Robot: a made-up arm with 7 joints. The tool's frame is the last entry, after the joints.
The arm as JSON. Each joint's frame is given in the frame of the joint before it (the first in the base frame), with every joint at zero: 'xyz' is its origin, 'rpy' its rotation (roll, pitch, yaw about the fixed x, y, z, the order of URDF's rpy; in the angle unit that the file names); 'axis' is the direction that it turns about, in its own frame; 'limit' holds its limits. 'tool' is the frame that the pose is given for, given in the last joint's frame.
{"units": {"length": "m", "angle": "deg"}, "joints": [
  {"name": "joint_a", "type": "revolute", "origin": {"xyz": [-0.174, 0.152, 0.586], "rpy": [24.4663, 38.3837, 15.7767]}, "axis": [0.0, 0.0, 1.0], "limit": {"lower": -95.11, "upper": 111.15}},
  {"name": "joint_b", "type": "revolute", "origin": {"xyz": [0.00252, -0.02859, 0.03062], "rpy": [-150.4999, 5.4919, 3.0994]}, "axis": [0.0, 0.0, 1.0], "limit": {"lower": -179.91, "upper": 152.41}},
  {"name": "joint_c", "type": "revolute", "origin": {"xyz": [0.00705, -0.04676, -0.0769], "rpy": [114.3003, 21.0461, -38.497]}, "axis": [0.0, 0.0, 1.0], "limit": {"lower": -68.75, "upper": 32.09}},
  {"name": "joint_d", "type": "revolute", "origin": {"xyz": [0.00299, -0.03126, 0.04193], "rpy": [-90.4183, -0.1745, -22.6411]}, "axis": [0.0, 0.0, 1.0], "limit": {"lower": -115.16, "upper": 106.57}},
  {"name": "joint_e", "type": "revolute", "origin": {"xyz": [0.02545, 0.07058, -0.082], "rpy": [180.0, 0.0, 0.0]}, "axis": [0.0, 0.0, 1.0], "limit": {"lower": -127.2, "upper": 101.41}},
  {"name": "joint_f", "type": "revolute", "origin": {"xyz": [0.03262, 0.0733, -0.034], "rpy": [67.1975, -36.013, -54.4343]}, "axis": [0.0, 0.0, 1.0], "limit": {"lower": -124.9, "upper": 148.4}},
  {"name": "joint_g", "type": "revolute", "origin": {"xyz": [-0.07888, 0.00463, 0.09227], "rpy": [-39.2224, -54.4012, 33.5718]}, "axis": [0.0, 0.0, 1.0], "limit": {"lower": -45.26, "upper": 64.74}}
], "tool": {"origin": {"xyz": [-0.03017, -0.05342, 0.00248], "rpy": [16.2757, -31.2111, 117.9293]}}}
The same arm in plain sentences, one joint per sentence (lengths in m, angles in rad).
The arm has seven revolute joints in a row. What follows holds with every joint at zero, and every direction is one of the base frame's.
The first joint sits 0.174 m along -x and 0.152 m along +y and 0.586 m along +z from the base frame's origin and turns about the direction (0.656483, -0.244894, 0.713482), from -1.66 to 1.9399 rad.
The second joint sits 0.022 m along +x and 0.034 m along -y and 0.011 m along +z from the first joint and turns about the direction (-0.651577, 0.649577, -0.391786), from -3.14 to 2.6601 rad.
The third joint sits 0.07 m along +x and 0.015 m along -y and 0.055 m along +z from the second joint and turns about the direction (-0.019, -0.0073, 0.999793), from -1.1999 to 0.5601 rad.
The fourth joint sits 0.014 m along +x and 0.028 m along -y and 0.042 m along +z from the third joint and turns about +y, from -2.0099 to 1.86 rad.
The fifth joint sits 0.027 m along +x and 0.082 m along -y and 0.07 m along -z from the fourth joint and turns about -y, from -2.2201 to 1.7699 rad.
The sixth joint sits 0.031 m along +x and 0.034 m along +y and 0.074 m along +z from the fifth joint and turns about the direction (-0.874465, -0.313487, -0.370185), from -2.1799 to 2.5901 rad.
The seventh joint sits 0.119 m along -x and 0.014 m along +y and 0.02 m along +z from the sixth joint and turns about the direction (-0.820988, 0.239697, 0.518193), from -0.7899 to 1.1299 rad.
The tool frame, which is the frame that the pose is given for, sits 0.004 m along -x and 0.055 m along +y and 0.027 m along -z from the seventh joint; its axes are the base frame's turned by roll 0, pitch -1.5708 and yaw 0 rad (as in URDF: about the fixed x, then y, then z).

